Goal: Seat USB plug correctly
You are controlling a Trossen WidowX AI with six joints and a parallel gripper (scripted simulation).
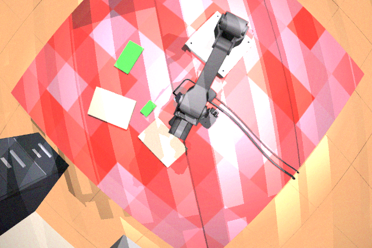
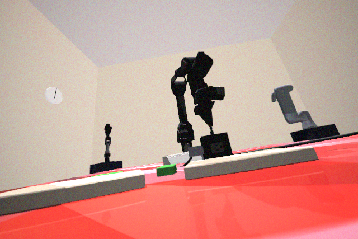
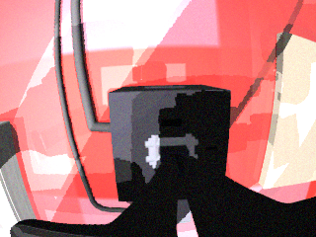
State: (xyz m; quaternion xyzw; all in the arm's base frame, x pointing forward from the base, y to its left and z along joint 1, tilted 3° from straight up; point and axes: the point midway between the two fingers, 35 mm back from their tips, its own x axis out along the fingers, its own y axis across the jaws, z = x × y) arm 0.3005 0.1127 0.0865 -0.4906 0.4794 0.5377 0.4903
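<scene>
My gripper tip is 2 cm above the USB plug. Also, from my gripper tip: green block: 13 cm to the right, 12 cm ahead, 10 cm below; green card: 35 cm to the right, 10 cm below, 4 cm ahead.
</scene>
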